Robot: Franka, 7 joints.
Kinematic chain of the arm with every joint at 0, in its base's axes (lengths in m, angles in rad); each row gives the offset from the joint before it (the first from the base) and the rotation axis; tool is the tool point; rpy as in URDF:
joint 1: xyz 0 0 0.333 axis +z
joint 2: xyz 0 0 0 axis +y
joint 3: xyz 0 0 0.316 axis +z
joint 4: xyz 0.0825 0 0 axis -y
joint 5: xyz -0.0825 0 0.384 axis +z
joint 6: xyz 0 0 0 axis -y
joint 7: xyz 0.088 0 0 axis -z
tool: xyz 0 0 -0.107 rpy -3.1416 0 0
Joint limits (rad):
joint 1: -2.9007..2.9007
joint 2: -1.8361..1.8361
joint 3: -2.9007..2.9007
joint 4: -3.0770..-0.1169
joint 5: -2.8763..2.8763
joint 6: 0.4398..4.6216
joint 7: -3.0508..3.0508
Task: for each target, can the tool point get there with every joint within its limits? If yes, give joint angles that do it. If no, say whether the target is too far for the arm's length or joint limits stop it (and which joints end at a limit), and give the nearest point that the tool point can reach.
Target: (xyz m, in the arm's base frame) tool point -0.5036 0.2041 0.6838
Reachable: yes | joints -2.3666 1.4559 -2.1613 -1.7560 0.1790 2.0972 0.1139
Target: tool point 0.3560 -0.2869 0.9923
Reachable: yes | joints -1.9752 -0.2334 1.0418 -1.1119 -0.9724 2.3361 2.3319
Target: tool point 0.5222 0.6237 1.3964
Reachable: no: too far | nearest point 0.3346 0.3996 1.0144 | short by 0.481 m
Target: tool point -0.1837 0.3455 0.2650
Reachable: yes | joints 0.8846 -0.4467 1.2822 -2.7574 -0.0190 2.6290 -1.7018
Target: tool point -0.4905 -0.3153 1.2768
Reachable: no: too far | nearest point -0.3793 -0.2438 1.0628 | short by 0.252 m
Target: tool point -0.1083 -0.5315 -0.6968
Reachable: no: too far | nearest point -0.0869 -0.4266 -0.3385 | short by 0.374 m
